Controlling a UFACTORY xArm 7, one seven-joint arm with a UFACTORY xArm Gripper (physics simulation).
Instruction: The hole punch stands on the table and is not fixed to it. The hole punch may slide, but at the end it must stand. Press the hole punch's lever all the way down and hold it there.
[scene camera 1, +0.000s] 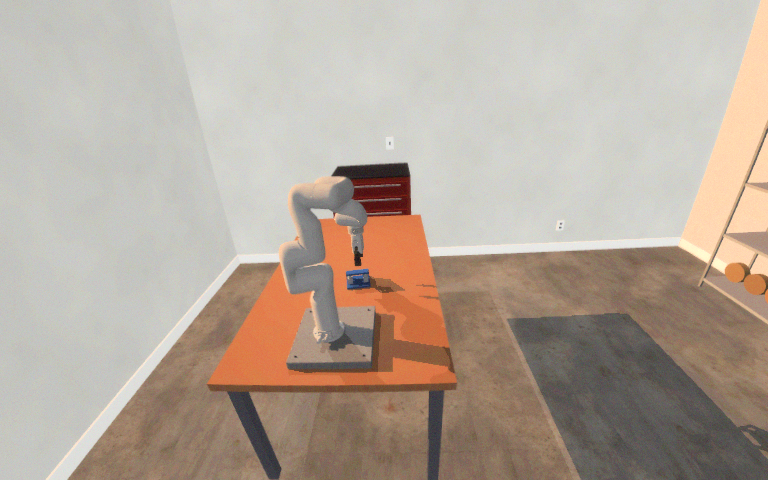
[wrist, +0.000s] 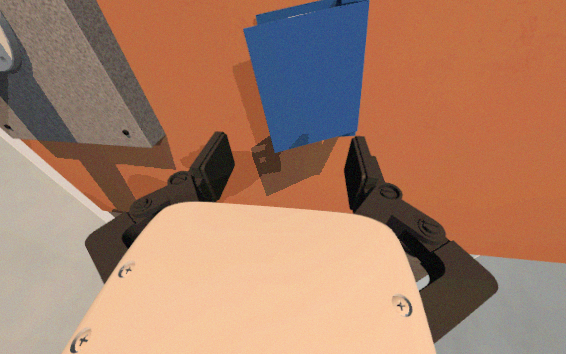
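Seen in the pictures: gripper, between the fingertips: (scene camera 1: 359, 261) (wrist: 287, 150); arm's base, origin of its link: (scene camera 1: 329, 331).
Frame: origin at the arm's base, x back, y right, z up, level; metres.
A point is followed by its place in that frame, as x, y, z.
The blue hole punch (scene camera 1: 357, 279) @(-0.417, 0.029, -0.024) (wrist: 310, 75) @(-0.401, 0.023, 0.033) stands on the orange table (scene camera 1: 396, 240) @(-0.902, 0.188, -0.036) (wrist: 475, 125) @(-0.621, 0.074, -0.036), in front of the robot's base. In the wrist view the broad flat blue face of its lever fills the upper middle, and the far end of the punch is cut off by the frame's top edge. How far the lever is tilted is hard to tell. My gripper (scene camera 1: 357, 263) @(-0.393, 0.054, 0.101) (wrist: 287, 150) @(-0.393, 0.054, 0.101) is open, with nothing between its fingers. In the scene view it hangs above the punch, with a gap between them. In the wrist view the lever's near edge lies just beyond the fingertips.
The grey base plate (scene camera 1: 351, 353) @(0.110, 0.118, -0.001) (wrist: 105, 75) @(-0.157, 0.057, 0.003) of the arm is bolted at the near part of the table, close to the punch. A red drawer cabinet (scene camera 1: 390, 192) stands behind the table's far edge. A shelf unit stands far right, beyond a dark floor mat (scene camera 1: 611, 384).
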